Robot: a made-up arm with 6 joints.
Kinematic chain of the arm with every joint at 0, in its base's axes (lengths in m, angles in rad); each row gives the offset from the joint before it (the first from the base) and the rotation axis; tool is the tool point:
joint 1: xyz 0 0 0.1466 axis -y
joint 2: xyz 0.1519 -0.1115 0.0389 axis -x
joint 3: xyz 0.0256 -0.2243 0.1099 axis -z
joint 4: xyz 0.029 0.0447 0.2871 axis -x
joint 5: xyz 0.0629 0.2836 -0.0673 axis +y
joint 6: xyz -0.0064 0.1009 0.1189 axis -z
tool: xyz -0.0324 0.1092 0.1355
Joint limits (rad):
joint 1: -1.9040..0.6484
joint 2: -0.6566..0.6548
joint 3: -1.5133..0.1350
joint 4: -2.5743..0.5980
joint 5: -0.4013..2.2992
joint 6: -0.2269..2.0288
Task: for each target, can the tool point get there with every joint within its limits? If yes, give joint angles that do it. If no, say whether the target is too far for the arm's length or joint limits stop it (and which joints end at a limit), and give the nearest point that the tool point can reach.
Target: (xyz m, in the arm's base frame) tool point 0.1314 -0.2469 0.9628
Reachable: yes | joints 0.1296 -0.4729 -0.7937 -0.9806 0.9380 1.6777
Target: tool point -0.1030 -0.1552 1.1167
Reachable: yes | joints 0.2259 0.1013 -1.0464 -1.1104 -0.0084 -0.0570
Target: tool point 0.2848 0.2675 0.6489
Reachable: yes | joints -0.8860 0.2092 -1.2533 -0.5140 1.7038 0.2085
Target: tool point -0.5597 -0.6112 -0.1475
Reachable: no: joint limits stop it (at a limit: joint 1, joint 2, joint 3, joint 5) | nearest point -0.4136 -0.5302 0.0619 | short by 0.268 m
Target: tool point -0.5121 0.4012 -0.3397
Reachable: no: joint limits stop it (at a limit: joint 1, joint 2, joint 5) | nearest point -0.1739 0.2430 -0.2843 | short by 0.377 m
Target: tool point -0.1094 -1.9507 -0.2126
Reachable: no: too far | nearest point 0.0357 -1.0328 -0.2196 | short by 0.929 m
